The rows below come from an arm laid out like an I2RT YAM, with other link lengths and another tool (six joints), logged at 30 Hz.
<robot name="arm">
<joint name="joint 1" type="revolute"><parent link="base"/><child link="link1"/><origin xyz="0 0 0.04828" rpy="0 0 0"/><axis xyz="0 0 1"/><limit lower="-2.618" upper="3.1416"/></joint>
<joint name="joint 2" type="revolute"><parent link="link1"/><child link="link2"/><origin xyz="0.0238 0.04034 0.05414" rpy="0 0 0"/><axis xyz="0 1 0"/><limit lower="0" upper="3.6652"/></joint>
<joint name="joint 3" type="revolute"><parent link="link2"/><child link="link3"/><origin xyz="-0.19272 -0.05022 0" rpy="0 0 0"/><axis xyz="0 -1 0"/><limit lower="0" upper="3.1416"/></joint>
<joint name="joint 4" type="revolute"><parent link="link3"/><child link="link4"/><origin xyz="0.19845 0.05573 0.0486" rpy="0 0 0"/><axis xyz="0 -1 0"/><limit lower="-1.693" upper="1.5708"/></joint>
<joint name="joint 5" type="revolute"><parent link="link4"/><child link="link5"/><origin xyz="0.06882 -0.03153 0.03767" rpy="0 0 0"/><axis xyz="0 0 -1"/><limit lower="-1.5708" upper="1.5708"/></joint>
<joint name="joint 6" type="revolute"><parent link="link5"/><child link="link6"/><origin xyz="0.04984 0 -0.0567" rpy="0 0 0"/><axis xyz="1 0 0"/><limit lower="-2.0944" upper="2.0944"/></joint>
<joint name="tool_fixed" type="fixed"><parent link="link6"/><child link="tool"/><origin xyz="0 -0.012 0.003" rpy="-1.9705 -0.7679 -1.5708"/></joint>
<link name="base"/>
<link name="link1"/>
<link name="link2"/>
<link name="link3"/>
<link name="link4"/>
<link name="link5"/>
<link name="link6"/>
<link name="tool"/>
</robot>
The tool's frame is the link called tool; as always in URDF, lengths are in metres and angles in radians.
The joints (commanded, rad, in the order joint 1, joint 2, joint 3, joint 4, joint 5, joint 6), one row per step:
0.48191 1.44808 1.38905 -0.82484 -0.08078 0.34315
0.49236 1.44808 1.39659 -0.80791 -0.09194 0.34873
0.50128 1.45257 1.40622 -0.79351 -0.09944 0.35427
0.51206 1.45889 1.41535 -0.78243 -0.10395 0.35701
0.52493 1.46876 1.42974 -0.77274 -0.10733 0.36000
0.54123 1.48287 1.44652 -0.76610 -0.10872 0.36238
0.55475 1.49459 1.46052 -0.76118 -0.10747 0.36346
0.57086 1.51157 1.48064 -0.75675 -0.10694 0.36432
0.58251 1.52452 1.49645 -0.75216 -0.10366 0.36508
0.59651 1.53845 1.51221 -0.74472 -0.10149 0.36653
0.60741 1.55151 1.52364 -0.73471 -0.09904 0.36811
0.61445 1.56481 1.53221 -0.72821 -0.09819 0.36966
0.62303 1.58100 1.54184 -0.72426 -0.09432 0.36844
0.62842 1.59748 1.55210 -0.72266 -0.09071 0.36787
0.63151 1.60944 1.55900 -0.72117 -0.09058 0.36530
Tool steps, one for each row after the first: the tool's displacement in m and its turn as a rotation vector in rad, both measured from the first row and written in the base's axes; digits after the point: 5 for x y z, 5 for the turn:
0.00040 0.00397 0.00291 0.02194 -0.01552 0.01338
0.00138 0.00762 0.00520 0.03915 -0.02783 0.02311
0.00200 0.01153 0.00676 0.05033 -0.03712 0.03493
0.00283 0.01622 0.00878 0.06119 -0.04682 0.04799
0.00345 0.02185 0.01018 0.06828 -0.05296 0.06357
0.00389 0.02643 0.01131 0.07197 -0.05879 0.07556
0.00467 0.03223 0.01268 0.07636 -0.06461 0.09078
0.00547 0.03649 0.01392 0.07885 -0.07154 0.09977
0.00612 0.04163 0.01505 0.08354 -0.07917 0.11135
0.00712 0.04601 0.01539 0.08765 -0.08616 0.11952
0.00831 0.04931 0.01459 0.08919 -0.08703 0.12486
0.00944 0.05300 0.01312 0.08515 -0.08650 0.13166
0.01098 0.05588 0.01150 0.08040 -0.08404 0.13496
0.01217 0.05789 0.01018 0.07719 -0.08205 0.13982

